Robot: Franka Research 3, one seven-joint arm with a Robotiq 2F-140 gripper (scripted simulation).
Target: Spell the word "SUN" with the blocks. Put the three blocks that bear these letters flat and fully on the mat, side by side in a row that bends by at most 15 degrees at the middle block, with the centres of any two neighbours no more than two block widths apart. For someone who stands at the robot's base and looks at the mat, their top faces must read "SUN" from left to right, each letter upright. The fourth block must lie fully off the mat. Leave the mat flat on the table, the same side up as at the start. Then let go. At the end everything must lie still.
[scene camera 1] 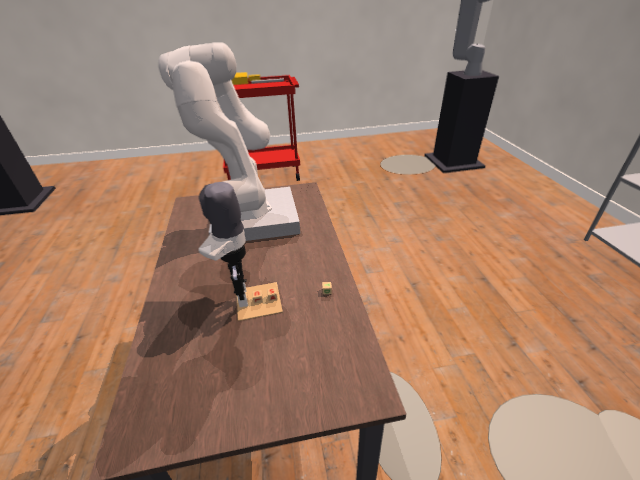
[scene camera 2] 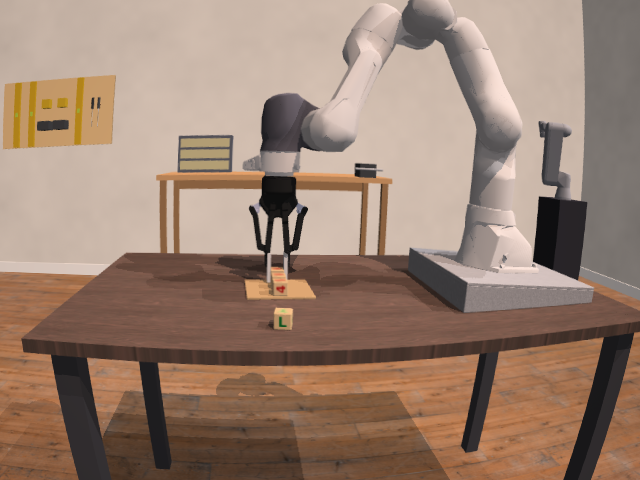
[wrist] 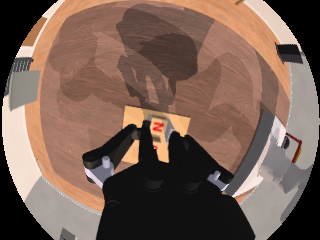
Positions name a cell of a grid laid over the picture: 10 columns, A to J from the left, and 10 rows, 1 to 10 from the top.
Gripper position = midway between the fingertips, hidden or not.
Observation:
I see my gripper (scene camera 2: E6) and a mat (scene camera 2: D7).
The mat is seen too in scene camera 1 (scene camera 1: E7) and in the wrist view (wrist: E5). My gripper is seen too in scene camera 1 (scene camera 1: D7) and in the wrist view (wrist: E6).

